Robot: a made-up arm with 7 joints.
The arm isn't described. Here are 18 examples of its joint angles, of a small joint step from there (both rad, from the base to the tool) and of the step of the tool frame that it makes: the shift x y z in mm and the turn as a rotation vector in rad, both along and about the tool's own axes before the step.
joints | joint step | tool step
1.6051 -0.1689 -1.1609 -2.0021 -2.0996 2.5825 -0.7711 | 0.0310 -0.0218 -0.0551 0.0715 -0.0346 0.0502 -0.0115 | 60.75 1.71 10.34 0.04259 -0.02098 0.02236
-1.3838 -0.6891 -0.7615 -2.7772 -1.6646 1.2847 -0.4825 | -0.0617 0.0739 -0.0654 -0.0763 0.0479 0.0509 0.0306 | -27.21 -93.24 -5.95 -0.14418 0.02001 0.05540
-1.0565 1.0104 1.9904 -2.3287 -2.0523 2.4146 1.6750 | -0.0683 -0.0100 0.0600 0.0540 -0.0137 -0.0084 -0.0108 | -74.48 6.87 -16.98 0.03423 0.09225 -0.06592
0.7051 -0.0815 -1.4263 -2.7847 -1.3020 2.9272 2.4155 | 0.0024 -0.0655 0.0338 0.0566 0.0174 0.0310 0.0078 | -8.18 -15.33 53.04 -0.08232 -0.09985 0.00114
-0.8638 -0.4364 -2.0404 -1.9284 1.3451 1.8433 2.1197 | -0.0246 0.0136 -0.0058 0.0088 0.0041 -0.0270 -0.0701 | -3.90 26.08 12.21 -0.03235 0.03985 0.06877
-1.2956 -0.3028 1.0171 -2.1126 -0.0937 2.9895 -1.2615 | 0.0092 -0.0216 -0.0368 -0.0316 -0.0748 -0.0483 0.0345 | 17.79 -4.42 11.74 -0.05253 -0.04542 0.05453
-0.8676 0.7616 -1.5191 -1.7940 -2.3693 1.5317 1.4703 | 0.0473 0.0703 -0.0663 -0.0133 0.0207 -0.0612 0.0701 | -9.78 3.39 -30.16 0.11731 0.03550 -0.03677
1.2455 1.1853 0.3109 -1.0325 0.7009 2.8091 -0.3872 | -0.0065 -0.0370 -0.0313 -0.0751 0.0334 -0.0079 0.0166 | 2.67 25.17 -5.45 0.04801 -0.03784 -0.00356
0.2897 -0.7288 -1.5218 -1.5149 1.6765 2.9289 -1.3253 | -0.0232 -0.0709 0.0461 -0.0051 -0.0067 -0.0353 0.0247 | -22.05 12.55 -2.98 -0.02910 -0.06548 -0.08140
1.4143 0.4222 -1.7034 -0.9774 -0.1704 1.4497 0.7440 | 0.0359 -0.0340 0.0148 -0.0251 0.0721 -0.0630 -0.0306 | 11.70 -8.29 -9.10 -0.04810 -0.07388 0.13518
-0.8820 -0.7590 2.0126 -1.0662 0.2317 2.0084 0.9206 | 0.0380 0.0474 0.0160 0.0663 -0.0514 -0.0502 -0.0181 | -26.25 49.26 88.44 -0.07291 0.02983 0.01758
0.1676 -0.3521 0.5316 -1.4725 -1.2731 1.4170 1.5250 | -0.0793 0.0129 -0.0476 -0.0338 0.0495 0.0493 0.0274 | 60.76 -73.44 -48.59 0.08110 0.00893 0.02725
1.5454 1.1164 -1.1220 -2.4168 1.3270 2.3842 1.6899 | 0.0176 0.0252 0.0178 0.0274 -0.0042 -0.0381 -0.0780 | 26.35 17.95 -14.02 -0.02989 0.09242 0.08860
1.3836 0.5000 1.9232 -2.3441 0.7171 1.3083 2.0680 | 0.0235 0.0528 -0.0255 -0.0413 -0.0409 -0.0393 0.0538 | -9.75 -28.89 -12.16 0.08277 0.03135 -0.04915
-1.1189 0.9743 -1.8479 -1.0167 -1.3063 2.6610 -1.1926 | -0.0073 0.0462 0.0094 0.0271 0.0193 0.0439 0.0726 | -29.03 55.04 -6.79 0.10467 -0.00425 -0.03424
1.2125 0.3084 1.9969 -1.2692 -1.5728 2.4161 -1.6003 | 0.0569 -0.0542 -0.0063 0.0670 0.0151 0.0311 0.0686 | -20.16 80.84 -5.37 0.11877 -0.03483 -0.01887
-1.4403 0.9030 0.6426 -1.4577 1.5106 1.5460 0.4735 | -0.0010 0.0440 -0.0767 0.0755 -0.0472 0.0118 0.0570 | -37.23 37.78 78.18 -0.01793 0.05253 -0.08795
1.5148 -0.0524 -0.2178 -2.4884 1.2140 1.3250 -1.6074 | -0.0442 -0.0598 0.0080 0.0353 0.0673 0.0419 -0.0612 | -47.04 -27.04 40.82 0.00713 0.18366 0.08792
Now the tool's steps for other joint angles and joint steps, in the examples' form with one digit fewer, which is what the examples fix.
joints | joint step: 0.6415 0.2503 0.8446 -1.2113 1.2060 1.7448 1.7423 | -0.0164 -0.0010 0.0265 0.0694 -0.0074 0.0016 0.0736
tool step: 39.7 41.7 11.2 -0.0121 -0.0185 0.0042
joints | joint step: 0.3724 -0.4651 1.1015 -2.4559 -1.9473 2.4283 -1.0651 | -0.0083 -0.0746 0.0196 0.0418 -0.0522 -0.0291 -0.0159
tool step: 33.9 28.3 14.0 -0.0380 -0.0783 0.1316
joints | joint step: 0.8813 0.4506 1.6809 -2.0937 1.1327 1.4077 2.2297 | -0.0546 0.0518 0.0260 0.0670 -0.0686 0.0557 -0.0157
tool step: -19.6 87.8 10.2 -0.1209 -0.0025 0.0774
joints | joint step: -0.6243 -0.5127 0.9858 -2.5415 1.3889 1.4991 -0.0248 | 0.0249 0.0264 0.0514 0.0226 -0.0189 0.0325 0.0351
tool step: 22.1 -40.3 -17.9 0.0648 -0.0024 0.0274
